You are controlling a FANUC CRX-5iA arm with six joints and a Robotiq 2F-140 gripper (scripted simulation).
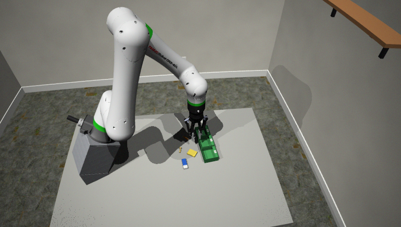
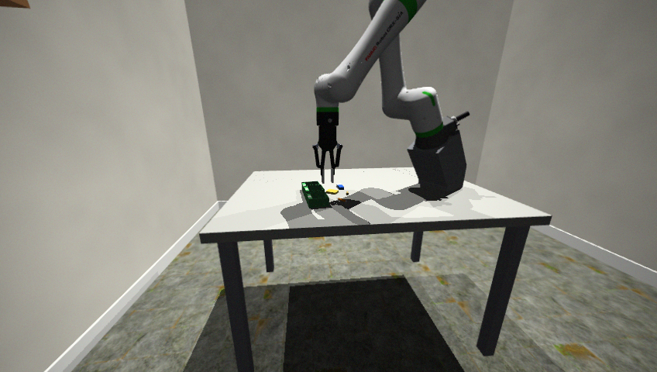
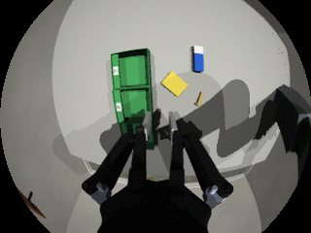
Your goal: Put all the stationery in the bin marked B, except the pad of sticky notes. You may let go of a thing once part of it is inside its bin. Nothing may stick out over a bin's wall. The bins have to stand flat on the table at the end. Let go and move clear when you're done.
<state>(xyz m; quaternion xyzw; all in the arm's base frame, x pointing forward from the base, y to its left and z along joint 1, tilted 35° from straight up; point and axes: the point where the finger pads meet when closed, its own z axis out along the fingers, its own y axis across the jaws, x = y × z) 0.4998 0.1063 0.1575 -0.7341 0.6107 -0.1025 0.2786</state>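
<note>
The white eraser lies 50 mm behind my hand, 150 mm to the right of it and 100 mm below it. Also, from my hand: sticky notes (20 mm behind, 70 mm to the right, 100 mm below); then grey-white object (30 mm ahead, 90 mm to the left, 90 mm below); then tan piece (90 mm behind, 40 mm to the right, 100 mm below).
</note>
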